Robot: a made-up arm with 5 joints.
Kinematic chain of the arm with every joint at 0, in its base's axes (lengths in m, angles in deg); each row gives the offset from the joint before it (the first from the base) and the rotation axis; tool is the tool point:
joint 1: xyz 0 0 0.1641 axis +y
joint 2: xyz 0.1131 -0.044 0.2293 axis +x
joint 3: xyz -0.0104 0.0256 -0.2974 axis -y
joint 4: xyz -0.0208 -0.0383 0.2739 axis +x
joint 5: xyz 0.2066 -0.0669 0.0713 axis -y
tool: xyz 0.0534 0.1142 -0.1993
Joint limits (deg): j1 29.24..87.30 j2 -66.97..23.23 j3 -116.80..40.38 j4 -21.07..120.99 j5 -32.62..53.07
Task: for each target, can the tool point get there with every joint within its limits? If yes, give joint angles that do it. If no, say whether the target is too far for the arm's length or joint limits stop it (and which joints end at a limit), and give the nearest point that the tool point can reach.
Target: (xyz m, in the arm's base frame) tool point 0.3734 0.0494 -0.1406
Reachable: yes | joints 65.68 2.53 -17.10 110.21 -2.00
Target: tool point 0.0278 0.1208 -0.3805
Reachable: yes | joints 56.83 11.07 -69.55 46.33 34.69
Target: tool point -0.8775 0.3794 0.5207
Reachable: no: joint limits stop it (at a limit: joint 1, joint 3, joint 4) | nearest point -0.4559 0.2254 -0.0111 | short by 0.696 m
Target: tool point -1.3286 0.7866 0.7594
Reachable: no: too far | nearest point -0.4381 0.2778 -0.0139 | short by 1.284 m
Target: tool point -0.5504 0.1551 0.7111
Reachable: no: joint limits stop it (at a limit: joint 1, joint 3, joint 4) | nearest point -0.3998 0.1238 0.0297 | short by 0.699 m
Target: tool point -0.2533 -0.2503 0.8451
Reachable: no: joint limits stop it (at a limit: joint 1, joint 2, joint 3, joint 4, joint 5) | nearest point 0.1149 -0.0074 0.4694 | short by 0.579 m
